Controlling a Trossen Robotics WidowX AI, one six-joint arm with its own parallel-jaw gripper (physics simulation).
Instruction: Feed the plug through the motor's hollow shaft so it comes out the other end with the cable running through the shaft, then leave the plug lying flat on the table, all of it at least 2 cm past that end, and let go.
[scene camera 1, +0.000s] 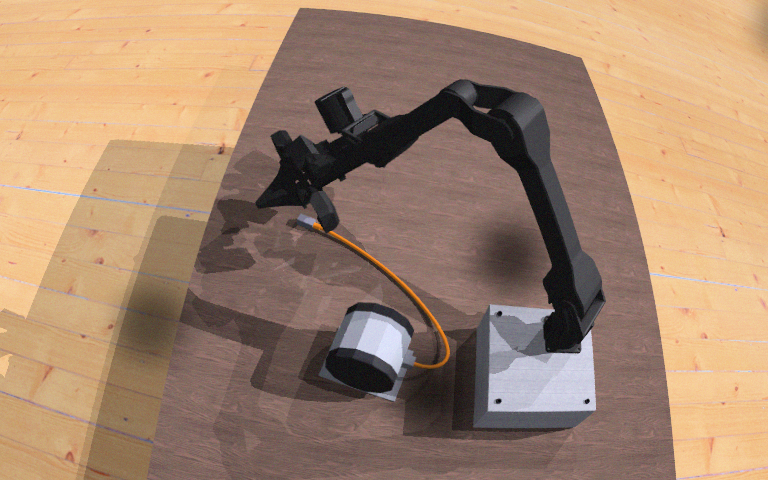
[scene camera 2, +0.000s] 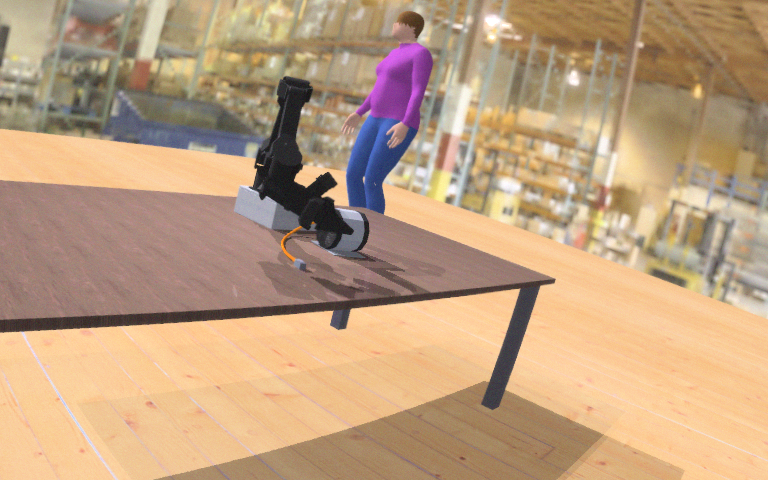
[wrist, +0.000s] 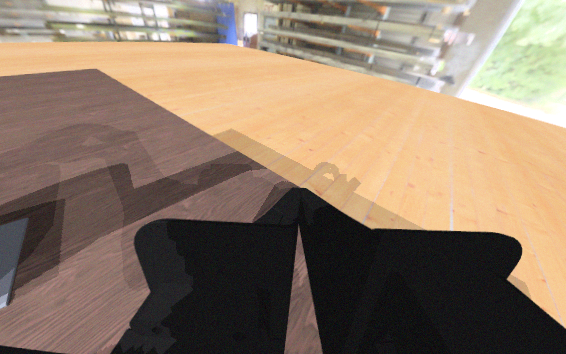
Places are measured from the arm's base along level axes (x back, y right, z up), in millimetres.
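Where they show: gripper, between the fingertips: (scene camera 1: 256, 205) (scene camera 2: 352, 233) (wrist: 298, 195); arm's base, origin of its link: (scene camera 1: 562, 335).
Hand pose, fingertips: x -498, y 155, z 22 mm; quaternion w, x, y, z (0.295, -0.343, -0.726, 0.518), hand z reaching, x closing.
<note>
Things, the pixels of their top centre, and the offset from my fingertips. "spot": a spot on its surface instead. Level surfaces: height alone.
- motor, centre of its top: (scene camera 1: 375, 334) (scene camera 2: 346, 210) dz +3, dx +205, dy -195 mm
- orange cable, a spot on its surface: (scene camera 1: 398, 279) spot: dz -93, dx +239, dy -35 mm
- small grey plug, centre of its top: (scene camera 1: 306, 219) (scene camera 2: 300, 261) dz -85, dx +74, dy +55 mm
- brown table, height of its surface: dz -99 mm
The motor (scene camera 1: 370, 338) (scene camera 2: 353, 228) is a light grey cylinder with black end rings, lying on its side on a grey base plate. Its shaft opening cannot be made out clearly; the gripper partly covers the near end in scene view 2. The orange cable (scene camera 1: 398, 279) (scene camera 2: 286, 245) leaves the motor's side and curves outside it across the table. The small grey plug (scene camera 1: 305, 221) (scene camera 2: 300, 264) is at the cable's end, apparently on the table, off the motor's far end in scene view 1. My gripper (scene camera 1: 258, 204) (scene camera 2: 349, 231) (wrist: 298, 195) is shut and empty, raised above the table, apart from the plug.
The arm's grey base block (scene camera 1: 538, 384) (scene camera 2: 257, 208) stands beside the motor. The brown table (scene camera 1: 430, 50) (scene camera 2: 141, 243) (wrist: 60, 100) has an edge near the gripper. A person (scene camera 2: 403, 84) in a purple top stands behind the table.
</note>
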